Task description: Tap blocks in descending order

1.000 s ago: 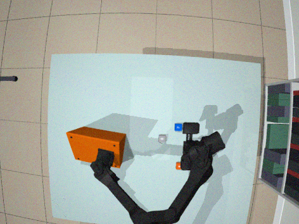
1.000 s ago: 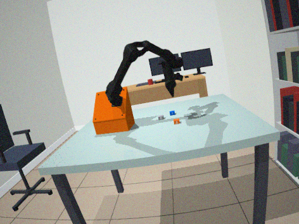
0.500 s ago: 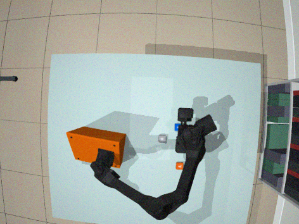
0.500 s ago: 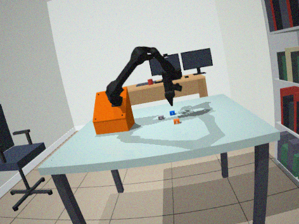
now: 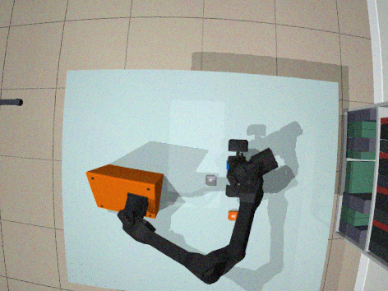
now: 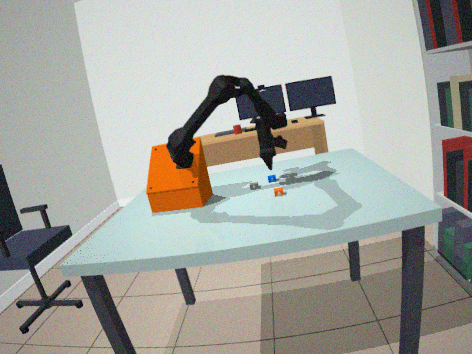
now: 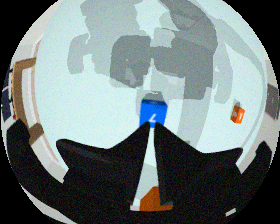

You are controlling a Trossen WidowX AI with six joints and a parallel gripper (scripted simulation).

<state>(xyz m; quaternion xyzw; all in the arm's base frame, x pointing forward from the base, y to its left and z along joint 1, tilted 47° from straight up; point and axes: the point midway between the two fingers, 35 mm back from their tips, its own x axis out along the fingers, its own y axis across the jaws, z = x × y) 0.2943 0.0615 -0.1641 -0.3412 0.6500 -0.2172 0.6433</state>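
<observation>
The blue block lies 40 mm below my gripper tip. Also, from my gripper tip: grey block (70 mm to the right, 60 mm behind, 40 mm below); orange block (190 mm to the right, 50 mm ahead, 40 mm below).
</observation>
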